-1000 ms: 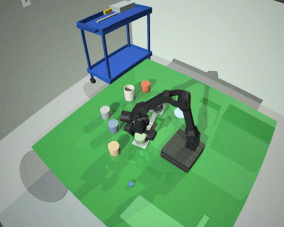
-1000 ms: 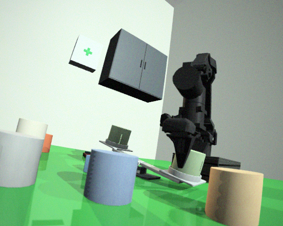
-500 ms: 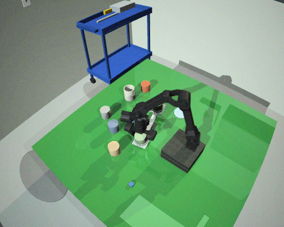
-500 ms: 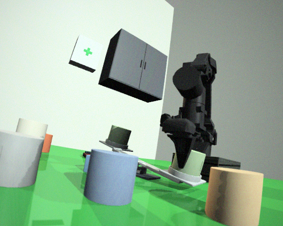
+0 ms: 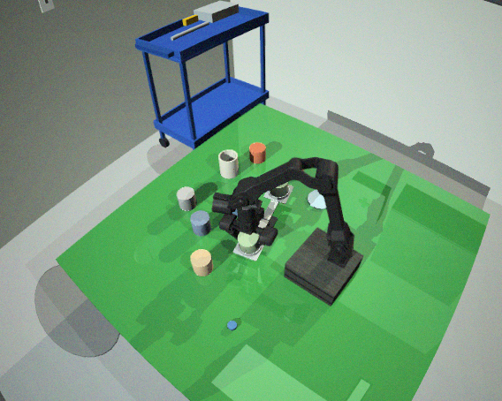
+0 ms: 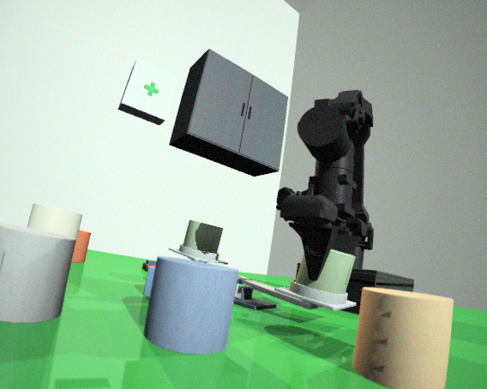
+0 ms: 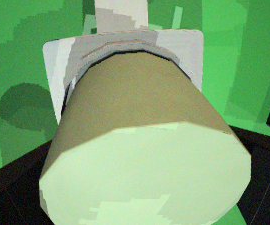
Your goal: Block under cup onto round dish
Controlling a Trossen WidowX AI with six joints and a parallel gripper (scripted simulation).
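The block is 1 cm below my gripper tip. Also, from my gripper tip: tan cup 12 cm to the left, 10 cm ahead, 2 cm below; then blue cup 20 cm ahead, 2 cm below, 1 cm to the right; then balance 14 cm to the right, 2 cm below, 1 cm ahead.
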